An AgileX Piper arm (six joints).
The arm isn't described. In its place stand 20 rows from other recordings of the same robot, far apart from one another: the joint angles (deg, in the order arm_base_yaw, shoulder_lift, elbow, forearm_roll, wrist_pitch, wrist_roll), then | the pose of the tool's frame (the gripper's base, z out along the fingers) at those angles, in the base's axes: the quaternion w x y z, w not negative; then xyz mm.
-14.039, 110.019, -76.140, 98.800, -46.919, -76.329 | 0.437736 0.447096 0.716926 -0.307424 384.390 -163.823 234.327
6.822, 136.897, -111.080, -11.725, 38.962, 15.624 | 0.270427 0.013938 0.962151 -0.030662 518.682 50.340 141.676
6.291, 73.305, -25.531, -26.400, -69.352, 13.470 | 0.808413 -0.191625 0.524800 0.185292 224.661 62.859 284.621
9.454, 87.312, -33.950, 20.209, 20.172, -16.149 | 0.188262 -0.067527 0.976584 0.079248 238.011 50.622 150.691
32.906, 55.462, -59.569, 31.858, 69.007, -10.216 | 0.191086 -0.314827 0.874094 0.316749 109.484 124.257 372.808
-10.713, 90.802, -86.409, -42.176, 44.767, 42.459 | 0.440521 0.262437 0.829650 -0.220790 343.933 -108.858 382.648
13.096, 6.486, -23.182, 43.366, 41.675, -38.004 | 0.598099 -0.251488 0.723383 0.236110 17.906 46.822 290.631
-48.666, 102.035, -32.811, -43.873, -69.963, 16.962 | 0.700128 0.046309 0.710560 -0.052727 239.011 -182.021 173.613
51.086, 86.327, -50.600, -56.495, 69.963, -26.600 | 0.010454 -0.708115 0.555880 -0.435272 212.446 149.670 241.561
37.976, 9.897, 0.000, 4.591, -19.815, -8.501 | 0.760702 -0.209243 0.572775 0.222438 55.181 39.942 233.386
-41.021, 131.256, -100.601, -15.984, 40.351, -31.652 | 0.100568 -0.005541 0.972365 -0.210621 358.122 -333.046 139.991
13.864, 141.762, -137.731, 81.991, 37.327, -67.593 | 0.570544 -0.222708 0.697093 0.372750 538.882 189.281 287.194
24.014, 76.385, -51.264, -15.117, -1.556, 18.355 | 0.566275 -0.148444 0.798515 0.140255 274.039 122.796 311.866
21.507, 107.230, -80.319, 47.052, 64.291, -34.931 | 0.072829 -0.291300 0.883664 0.359136 328.881 194.103 241.539
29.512, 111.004, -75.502, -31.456, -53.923, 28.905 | 0.708719 -0.273545 0.526903 0.381134 366.173 251.375 291.304
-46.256, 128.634, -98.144, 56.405, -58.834, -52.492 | 0.522842 0.448564 0.443264 -0.573536 301.165 -408.472 250.026
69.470, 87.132, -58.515, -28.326, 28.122, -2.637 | 0.364158 -0.673419 0.642861 0.025006 131.771 293.844 259.902
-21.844, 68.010, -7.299, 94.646, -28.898, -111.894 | 0.171272 0.110588 0.927618 -0.312987 105.670 -89.581 136.688
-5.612, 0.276, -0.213, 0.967, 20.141, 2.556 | 0.607275 0.061096 0.792087 -0.009077 53.326 -4.709 182.576
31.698, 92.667, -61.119, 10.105, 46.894, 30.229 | 0.085774 0.037658 0.986302 0.135770 259.534 173.979 224.572
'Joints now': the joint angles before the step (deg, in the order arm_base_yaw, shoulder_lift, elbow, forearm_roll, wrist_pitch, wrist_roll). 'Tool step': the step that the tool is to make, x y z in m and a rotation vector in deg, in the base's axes. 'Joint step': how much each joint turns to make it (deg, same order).
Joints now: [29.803 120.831 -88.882 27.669 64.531 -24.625]
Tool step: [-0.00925 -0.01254 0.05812 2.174 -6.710 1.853]
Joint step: [-0.648 -8.339 -0.001 -1.845 2.065 -1.020]
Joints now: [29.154 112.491 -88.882 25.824 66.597 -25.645]
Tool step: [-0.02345 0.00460 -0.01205 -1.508 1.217 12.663]
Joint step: [2.316 -0.828 4.008 -0.535 2.865 -9.847]
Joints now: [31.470 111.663 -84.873 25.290 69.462 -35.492]
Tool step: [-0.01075 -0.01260 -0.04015 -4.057 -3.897 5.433]
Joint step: [0.467 0.001 9.062 -4.438 -8.629 -6.453]
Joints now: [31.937 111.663 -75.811 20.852 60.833 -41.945]
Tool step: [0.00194 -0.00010 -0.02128 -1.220 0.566 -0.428]
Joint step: [-0.001 2.511 1.234 -0.259 -2.718 -0.253]
